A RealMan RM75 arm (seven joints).
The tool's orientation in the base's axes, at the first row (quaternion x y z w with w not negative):
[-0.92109, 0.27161, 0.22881, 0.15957]
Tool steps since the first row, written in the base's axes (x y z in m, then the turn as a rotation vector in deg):
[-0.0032, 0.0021, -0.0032, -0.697, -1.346, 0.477]
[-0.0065, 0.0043, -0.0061, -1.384, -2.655, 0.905]
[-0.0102, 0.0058, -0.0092, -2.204, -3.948, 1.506]
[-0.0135, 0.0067, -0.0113, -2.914, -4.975, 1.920]
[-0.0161, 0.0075, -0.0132, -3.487, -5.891, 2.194]
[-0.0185, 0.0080, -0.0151, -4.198, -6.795, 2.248]
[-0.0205, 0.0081, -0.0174, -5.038, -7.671, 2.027]
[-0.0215, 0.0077, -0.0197, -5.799, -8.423, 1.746]
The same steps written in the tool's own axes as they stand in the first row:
[-0.0017, 0.0007, 0.0047, -0.188, 1.398, -0.732]
[-0.0036, 0.0013, 0.0091, -0.360, 2.768, -1.411]
[-0.0054, 0.0028, 0.0136, -0.726, 4.173, -2.185]
[-0.0072, 0.0043, 0.0169, -1.029, 5.333, -2.726]
[-0.0085, 0.0055, 0.0197, -1.205, 6.349, -3.149]
[-0.0096, 0.0068, 0.0223, -1.378, 7.472, -3.335]
[-0.0099, 0.0082, 0.0249, -1.519, 8.693, -3.233]
[-0.0094, 0.0095, 0.0271, -1.624, 9.780, -3.056]

